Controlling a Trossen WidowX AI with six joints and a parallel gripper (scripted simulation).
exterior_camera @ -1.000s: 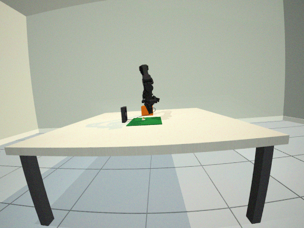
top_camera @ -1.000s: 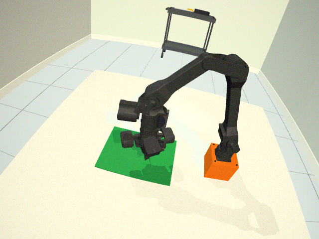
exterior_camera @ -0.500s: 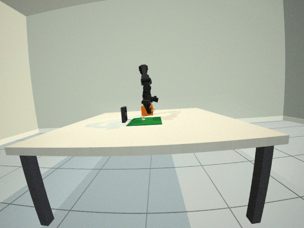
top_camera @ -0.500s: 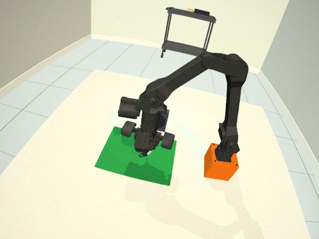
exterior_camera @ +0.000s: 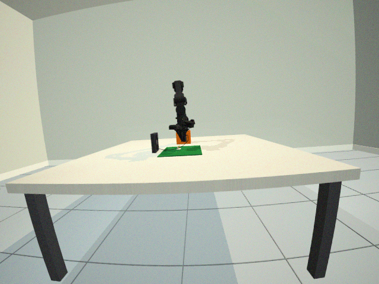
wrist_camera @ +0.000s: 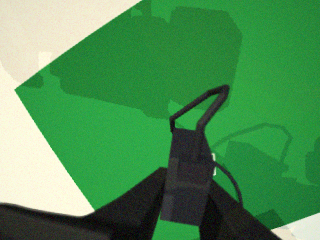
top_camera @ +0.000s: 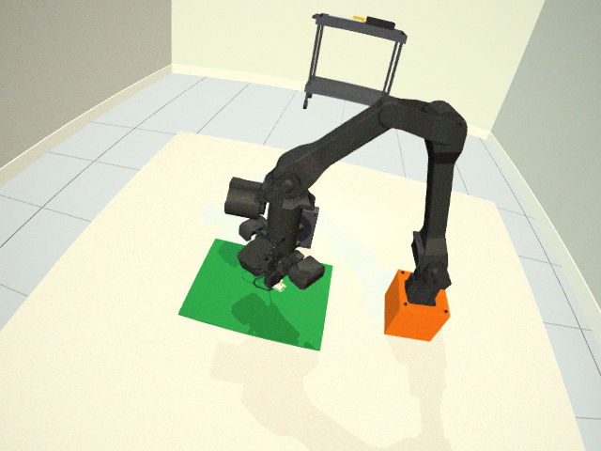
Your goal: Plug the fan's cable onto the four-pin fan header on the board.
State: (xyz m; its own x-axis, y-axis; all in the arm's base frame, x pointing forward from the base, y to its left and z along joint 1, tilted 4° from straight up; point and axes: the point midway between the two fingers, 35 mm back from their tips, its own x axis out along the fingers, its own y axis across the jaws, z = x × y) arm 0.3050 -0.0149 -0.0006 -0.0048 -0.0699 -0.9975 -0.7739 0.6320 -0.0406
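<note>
My gripper tip is now 30 mm to the left of the white four-pin fan header and 60 mm above it. The rest, counted from my gripper tip: dark plug: 10 mm ahead, 10 mm to the left, 10 mm above; green board: 30 mm ahead, 10 mm to the right, 80 mm below; fan: 10 mm behind, 170 mm to the right, 10 mm below.
</note>
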